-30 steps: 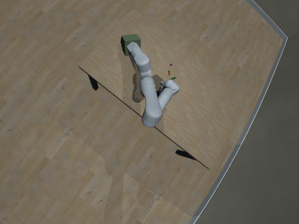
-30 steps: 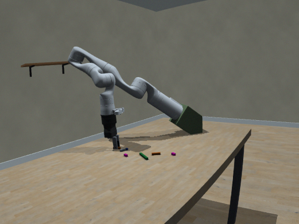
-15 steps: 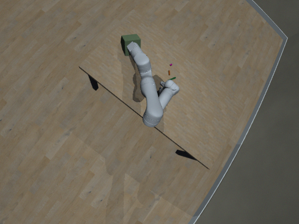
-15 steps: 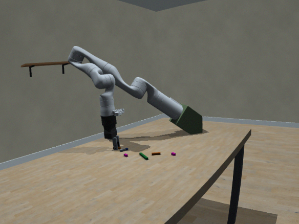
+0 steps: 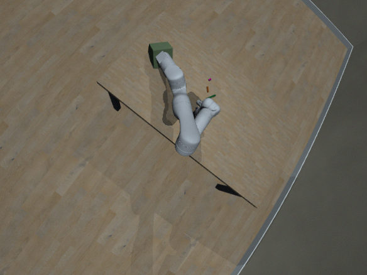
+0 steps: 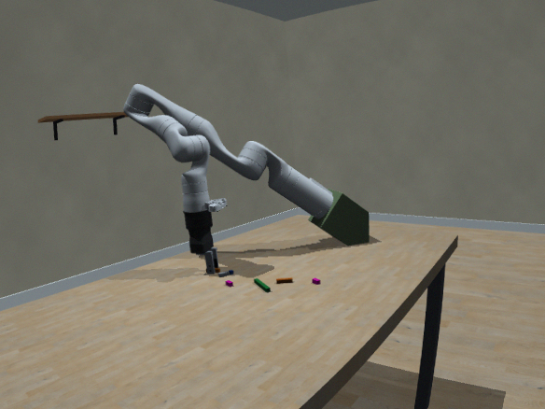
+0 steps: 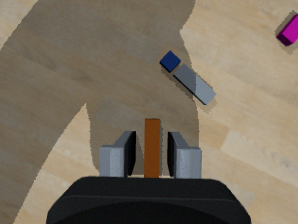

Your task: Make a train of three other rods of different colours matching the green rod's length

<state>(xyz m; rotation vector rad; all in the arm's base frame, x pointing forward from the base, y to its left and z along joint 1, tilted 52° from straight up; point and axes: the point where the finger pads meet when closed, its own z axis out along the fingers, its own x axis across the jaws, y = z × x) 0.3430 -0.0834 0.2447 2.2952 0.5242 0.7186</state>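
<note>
My gripper is now 20 mm short of the grey rod, 50 mm to the right of it and 10 mm above it. Also, from my hand: blue rod: 60 mm to the left, 10 mm below; then green rod: 60 mm ahead, 190 mm to the left, 10 mm below.
</note>
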